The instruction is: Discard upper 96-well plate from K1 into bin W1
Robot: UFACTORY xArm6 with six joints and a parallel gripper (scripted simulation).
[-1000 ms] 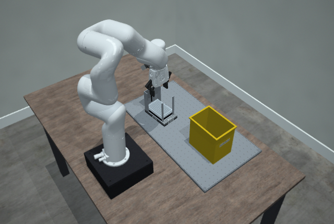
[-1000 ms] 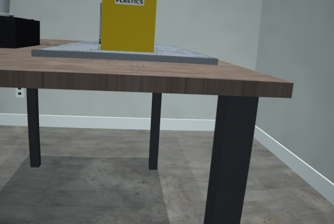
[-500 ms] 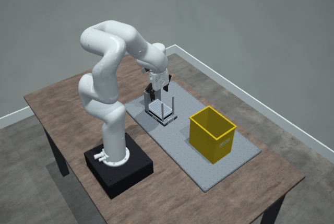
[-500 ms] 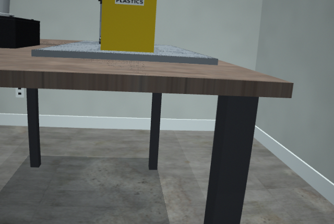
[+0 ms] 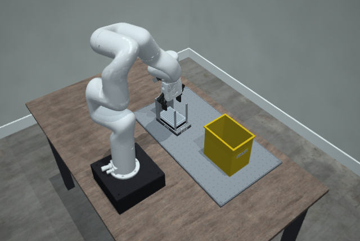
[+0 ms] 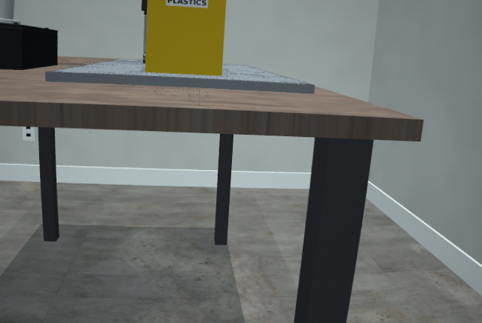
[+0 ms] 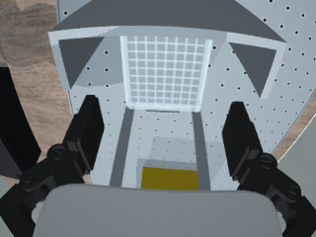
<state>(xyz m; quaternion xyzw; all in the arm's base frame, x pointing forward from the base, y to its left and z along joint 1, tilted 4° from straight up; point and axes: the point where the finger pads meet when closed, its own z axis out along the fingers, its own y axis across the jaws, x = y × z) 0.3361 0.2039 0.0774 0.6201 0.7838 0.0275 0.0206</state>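
Now: hand 9 cm above the white 96-well plate. Also, from my hand: black plate: 10 cm below; yellow plastics bin W1: 33 cm to the right, 10 cm ahead, 4 cm below.
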